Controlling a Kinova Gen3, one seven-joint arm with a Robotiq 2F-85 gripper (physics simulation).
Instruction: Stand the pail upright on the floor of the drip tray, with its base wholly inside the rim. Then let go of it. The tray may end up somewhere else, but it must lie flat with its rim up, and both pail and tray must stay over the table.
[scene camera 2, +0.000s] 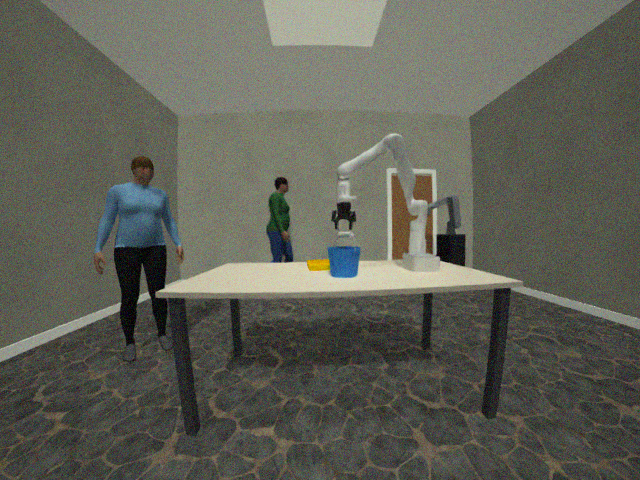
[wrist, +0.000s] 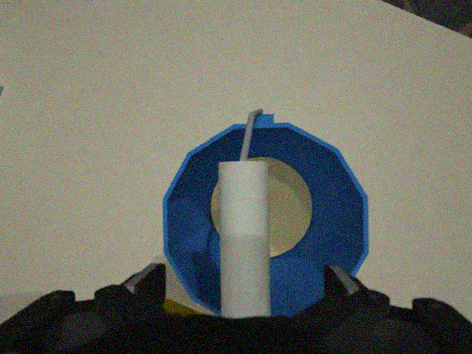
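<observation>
The blue pail stands upright on the table, outside the tray. Its handle is raised, with a white grip above the pail's mouth. The yellow drip tray lies flat on the table behind the pail and to its left in the scene view. The pail hides part of it there, and a small corner shows in the wrist view. My gripper is open and empty, just above the white grip, pointing down. In the wrist view its fingers are on either side of the grip.
The robot's base stands on the table at the back right in the scene view. A person in light blue stands left of the table, and a person in green stands behind it. A table edge shows at the wrist view's top right.
</observation>
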